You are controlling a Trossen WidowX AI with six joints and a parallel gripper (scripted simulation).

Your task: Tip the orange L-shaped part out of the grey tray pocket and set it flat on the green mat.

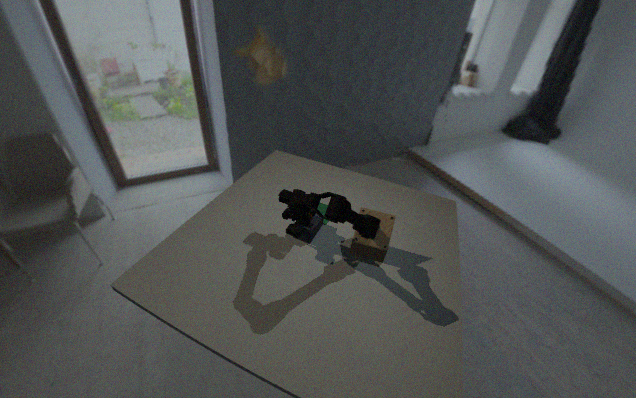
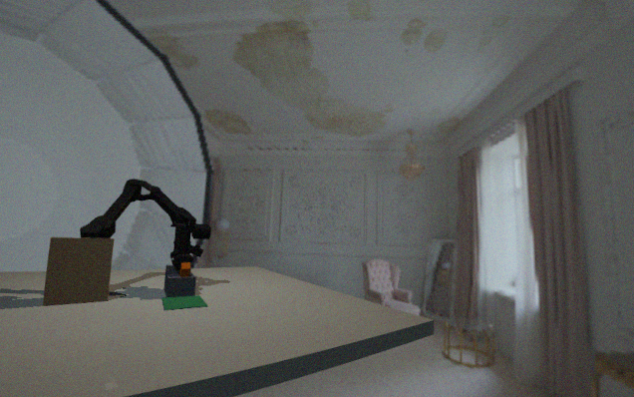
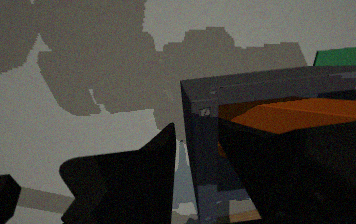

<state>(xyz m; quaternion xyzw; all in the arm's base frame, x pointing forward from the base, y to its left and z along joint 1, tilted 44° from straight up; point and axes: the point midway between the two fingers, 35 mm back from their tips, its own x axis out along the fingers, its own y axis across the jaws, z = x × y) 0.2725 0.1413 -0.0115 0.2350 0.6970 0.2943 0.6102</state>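
Right now my gripper tip is 10 mm past the orange L-shaped part, 60 mm to the left of it and 10 mm below it. The rest, counted from my gripper tip: green mat 220 mm to the right, 50 mm below.
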